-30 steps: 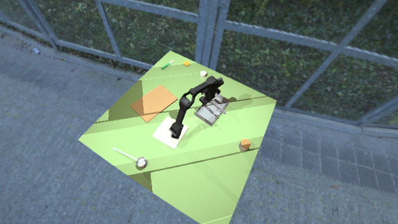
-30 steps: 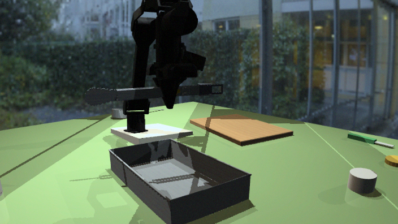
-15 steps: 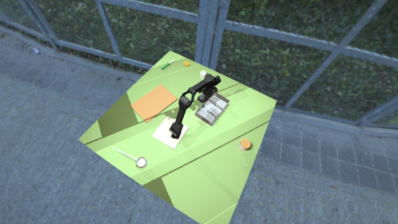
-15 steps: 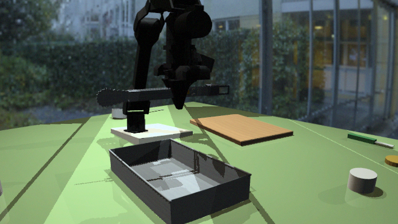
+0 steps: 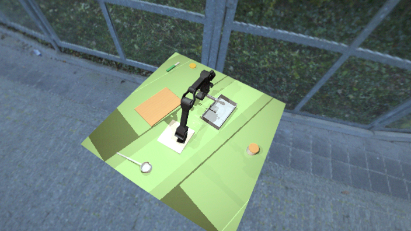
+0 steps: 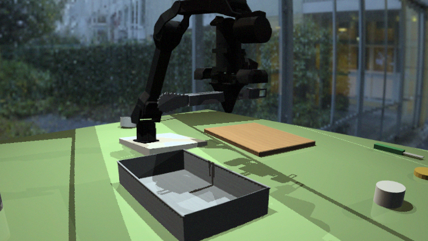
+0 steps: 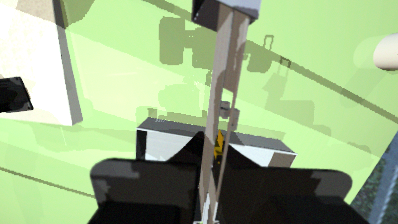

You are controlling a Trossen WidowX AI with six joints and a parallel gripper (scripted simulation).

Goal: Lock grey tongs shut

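Right now my gripper tip is 360 mm to the right of the wooden board, 150 mm above it and 130 mm past it. From my gripper tip the other things lie so: yellow lock piece (40 mm above, 20 mm to the left, 10 mm ahead); dark roasting tin (160 mm to the right, 130 mm below); green-handled tool (450 mm to the left, 380 mm ahead, 150 mm below).
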